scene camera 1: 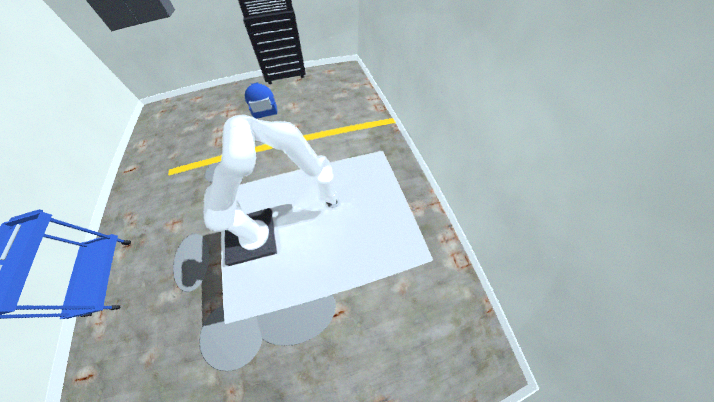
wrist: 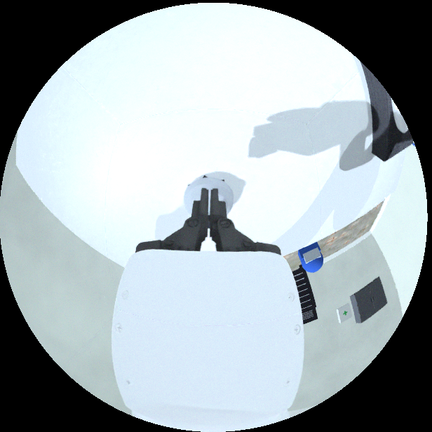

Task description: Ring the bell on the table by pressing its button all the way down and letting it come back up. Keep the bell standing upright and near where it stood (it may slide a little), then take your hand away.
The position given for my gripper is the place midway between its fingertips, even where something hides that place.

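From the wrist I can see a bell (wrist: 193, 192), and my gripper (wrist: 209, 199) is there too.
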